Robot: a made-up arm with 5 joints.
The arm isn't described. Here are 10 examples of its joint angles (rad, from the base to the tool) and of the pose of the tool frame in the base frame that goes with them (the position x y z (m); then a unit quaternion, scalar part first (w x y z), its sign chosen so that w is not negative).
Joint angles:
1: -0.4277 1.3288 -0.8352 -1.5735 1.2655
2: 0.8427 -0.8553 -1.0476 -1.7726 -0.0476
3: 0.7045 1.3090 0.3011 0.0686 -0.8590
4: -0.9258 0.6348 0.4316 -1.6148 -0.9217
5: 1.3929 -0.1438 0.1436 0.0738 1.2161
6: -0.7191 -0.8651 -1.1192 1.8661 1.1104
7: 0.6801 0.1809 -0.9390 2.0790 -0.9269
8: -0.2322 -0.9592 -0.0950 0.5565 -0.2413
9: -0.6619 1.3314 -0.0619 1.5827 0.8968
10: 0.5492 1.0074 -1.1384 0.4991 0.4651
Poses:
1: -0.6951 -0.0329 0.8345 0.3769 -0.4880 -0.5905 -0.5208
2: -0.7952 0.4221 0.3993 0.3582 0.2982 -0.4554 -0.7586
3: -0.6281 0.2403 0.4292 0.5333 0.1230 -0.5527 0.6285
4: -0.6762 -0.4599 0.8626 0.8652 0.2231 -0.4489 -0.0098
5: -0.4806 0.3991 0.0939 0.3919 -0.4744 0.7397 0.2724
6: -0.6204 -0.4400 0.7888 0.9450 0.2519 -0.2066 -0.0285
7: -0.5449 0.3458 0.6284 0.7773 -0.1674 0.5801 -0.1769
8: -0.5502 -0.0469 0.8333 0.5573 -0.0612 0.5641 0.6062
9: -0.6422 -0.0904 0.8859 0.1557 -0.7420 0.0017 0.6521
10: -0.5817 0.4160 0.4489 0.2162 -0.3063 0.7303 0.5710
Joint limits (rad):
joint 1: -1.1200..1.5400
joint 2: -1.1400..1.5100
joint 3: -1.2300..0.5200
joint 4: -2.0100..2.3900
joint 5: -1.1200..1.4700
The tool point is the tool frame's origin. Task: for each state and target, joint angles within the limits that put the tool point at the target. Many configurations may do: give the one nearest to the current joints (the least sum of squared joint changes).
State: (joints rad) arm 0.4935 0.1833 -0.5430 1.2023 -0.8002
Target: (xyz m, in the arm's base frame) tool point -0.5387 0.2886 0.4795
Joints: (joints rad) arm 0.5322 0.4105 -0.2899 0.7632 -1.0976
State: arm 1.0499 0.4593 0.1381 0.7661 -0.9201
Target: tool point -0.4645 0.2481 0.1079
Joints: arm 1.4051 0.6763 0.1937 0.5087 -0.9796
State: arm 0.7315 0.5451 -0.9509 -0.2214 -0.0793
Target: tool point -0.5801 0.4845 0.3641
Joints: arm 0.8598 0.0372 -1.2300 -0.1012 0.1018
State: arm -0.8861 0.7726 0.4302 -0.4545 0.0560
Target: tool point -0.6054 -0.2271 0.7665
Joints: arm -0.7580 0.6417 0.3890 -0.2228 0.1952
